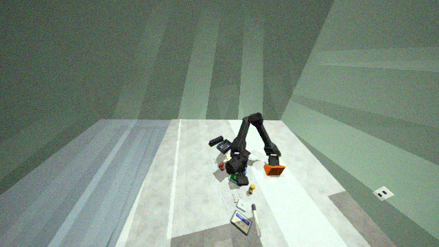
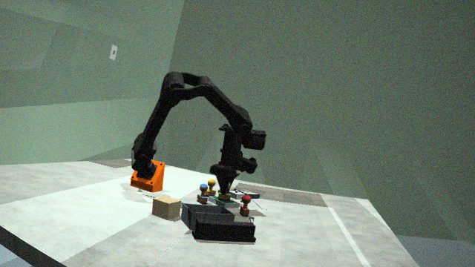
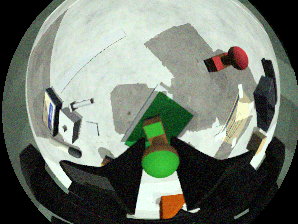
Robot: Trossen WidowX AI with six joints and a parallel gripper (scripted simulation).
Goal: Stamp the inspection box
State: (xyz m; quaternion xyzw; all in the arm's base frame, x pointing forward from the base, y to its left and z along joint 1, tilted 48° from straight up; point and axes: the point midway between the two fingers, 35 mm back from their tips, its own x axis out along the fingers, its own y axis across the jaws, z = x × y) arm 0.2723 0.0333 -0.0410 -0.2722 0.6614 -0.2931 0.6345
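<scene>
Now: the green-knobbed stamp right at my gripper tip. The rest, counted from my gripper tip: blue-knobbed stamp: 60 mm behind, 50 mm to the right, 20 mm below; then yellow-knobbed stamp: 70 mm behind, 70 mm to the left, 20 mm below; then green ink pad: 30 mm below.
</scene>
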